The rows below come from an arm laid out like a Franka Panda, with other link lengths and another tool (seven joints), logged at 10 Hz.
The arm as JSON. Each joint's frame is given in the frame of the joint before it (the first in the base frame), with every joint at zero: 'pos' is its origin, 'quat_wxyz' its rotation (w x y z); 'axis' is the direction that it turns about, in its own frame. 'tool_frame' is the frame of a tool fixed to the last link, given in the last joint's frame.
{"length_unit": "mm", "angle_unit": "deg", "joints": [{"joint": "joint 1", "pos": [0.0, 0.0, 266.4], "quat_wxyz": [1.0, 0.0, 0.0, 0.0], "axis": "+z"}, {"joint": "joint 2", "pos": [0.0, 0.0, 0.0], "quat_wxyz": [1.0, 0.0, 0.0, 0.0], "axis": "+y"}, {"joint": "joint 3", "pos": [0.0, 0.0, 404.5], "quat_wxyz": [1.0, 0.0, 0.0, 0.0], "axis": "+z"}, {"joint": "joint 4", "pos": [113.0, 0.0, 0.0], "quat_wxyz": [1.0, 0.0, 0.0, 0.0], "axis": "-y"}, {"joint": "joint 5", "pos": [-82.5, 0.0, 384.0], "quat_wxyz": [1.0, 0.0, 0.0, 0.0], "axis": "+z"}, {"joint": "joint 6", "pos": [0.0, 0.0, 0.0], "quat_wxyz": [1.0, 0.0, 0.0, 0.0], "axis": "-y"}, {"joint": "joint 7", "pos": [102.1, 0.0, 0.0], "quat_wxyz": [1.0, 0.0, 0.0, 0.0], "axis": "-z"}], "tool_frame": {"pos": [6.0, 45.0, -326.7], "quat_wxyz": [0.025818, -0.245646, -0.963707, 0.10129]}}
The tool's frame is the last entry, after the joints.
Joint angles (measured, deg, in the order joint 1, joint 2, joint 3, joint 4, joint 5, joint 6, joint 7), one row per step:
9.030 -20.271 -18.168 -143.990 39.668 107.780 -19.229
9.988 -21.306 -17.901 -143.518 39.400 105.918 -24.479
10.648 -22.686 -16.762 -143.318 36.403 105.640 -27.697
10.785 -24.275 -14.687 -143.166 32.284 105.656 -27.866
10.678 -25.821 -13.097 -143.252 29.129 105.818 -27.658
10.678 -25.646 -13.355 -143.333 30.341 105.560 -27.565
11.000 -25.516 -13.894 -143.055 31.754 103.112 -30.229
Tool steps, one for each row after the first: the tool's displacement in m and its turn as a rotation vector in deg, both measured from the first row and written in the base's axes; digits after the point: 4 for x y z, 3 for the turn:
-0.0152 0.0121 0.0126 1.043 -3.978 6.128
-0.0309 0.0153 0.0132 -1.223 -7.384 11.998
-0.0454 0.0150 0.0099 -5.210 -8.979 16.458
-0.0553 0.0120 0.0082 -8.436 -10.265 19.240
-0.0545 0.0155 0.0106 -7.216 -9.843 18.435
-0.0656 0.0228 0.0180 -4.459 -10.096 20.790

